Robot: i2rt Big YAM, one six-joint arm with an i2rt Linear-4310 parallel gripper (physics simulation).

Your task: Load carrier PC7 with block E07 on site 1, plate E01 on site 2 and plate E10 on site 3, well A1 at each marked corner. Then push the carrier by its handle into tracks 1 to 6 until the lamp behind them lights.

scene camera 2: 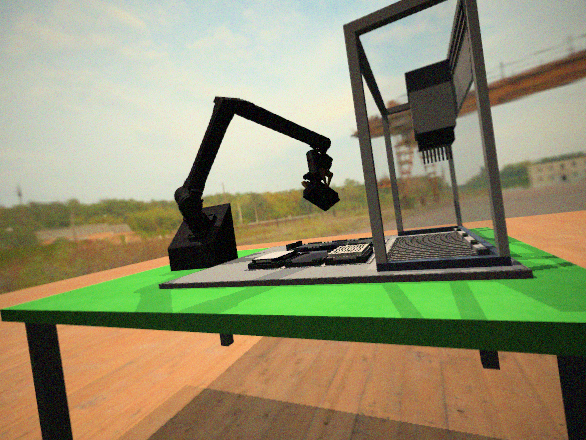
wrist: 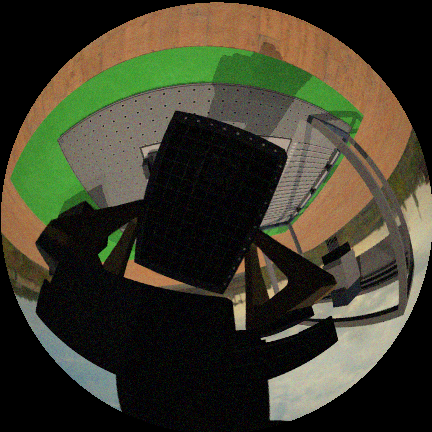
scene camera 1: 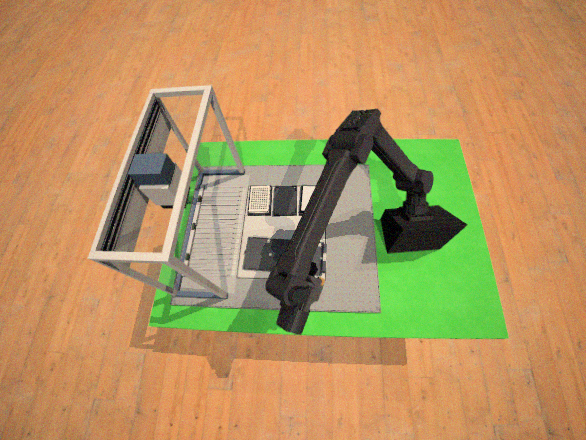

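Seen in the pictures: gripper, fingertip midpoint: (scene camera 2: 319,192) (wrist: 196,219); arm's base at its link origin: (scene camera 2: 202,227) (scene camera 1: 415,215).
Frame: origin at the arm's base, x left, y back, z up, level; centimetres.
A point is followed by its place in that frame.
My gripper (scene camera 2: 319,181) @[z 7.5, x 22.2, y -43.2 cm] (wrist: 196,219) @[z 7.5, x 22.2, y -43.2 cm] is shut on a dark block (scene camera 2: 321,196) @[z 5.7, x 19.8, y -44.3 cm] (wrist: 212,200) @[z 6.9, x 23.3, y -44.5 cm], held tilted well above the deck. Its label and well A1 cannot be read. What seems to be the carrier (scene camera 1: 256,253) @[z -12.6, x 6.3, y -60.1 cm] is dark and lies on a pale board (scene camera 1: 260,223) @[z -13.7, x -7.4, y -58.8 cm], partly behind the arm. Its handle and site markings cannot be made out. A white plate with a grid of wells (scene camera 1: 259,199) @[z -11.1, x -17.5, y -58.9 cm] (scene camera 2: 351,249) @[z -11.2, x -19.5, y -59.7 cm], a dark piece or holder (scene camera 1: 285,201) @[z -12.6, x -16.5, y -47.9 cm] and a white-topped plate (scene camera 1: 307,195) @[z -11.1, x -17.8, y -38.3 cm] (scene camera 2: 275,256) @[z -11.1, x -19.8, y -38.5 cm] stand in a row beyond it. The ribbed tracks (scene camera 1: 217,220) @[z -13.8, x -10.2, y -77.7 cm] (scene camera 2: 425,246) (wrist: 304,180) @[z -13.6, x -2.0, y -80.8 cm] show no clearly lit lamp.
A gantry frame (scene camera 1: 175,226) @[z 34.1, x 14.6, y -70.8 cm] (scene camera 2: 366,150) @[z 9.8, x -35.0, y -67.6 cm] (wrist: 389,200) @[z 11.9, x 21.8, y -81.1 cm] stands over the tracks. Its pipetting head (scene camera 1: 152,170) @[z 32.2, x -4.3, y -81.4 cm] (scene camera 2: 432,107) (wrist: 345,276) @[z 22.4, x -1.8, y -79.5 cm] hangs high inside it, with tips pointing down in scene camera 2. The grey perforated deck (scene camera 1: 350,295) @[z -13.7, x 24.6, y -24.9 cm] (wrist: 107,135) @[z -13.7, x 23.9, y -28.1 cm] lies on a green table top (scene camera 1: 440,300) @[z -15.1, x 28.5, y 8.2 cm].
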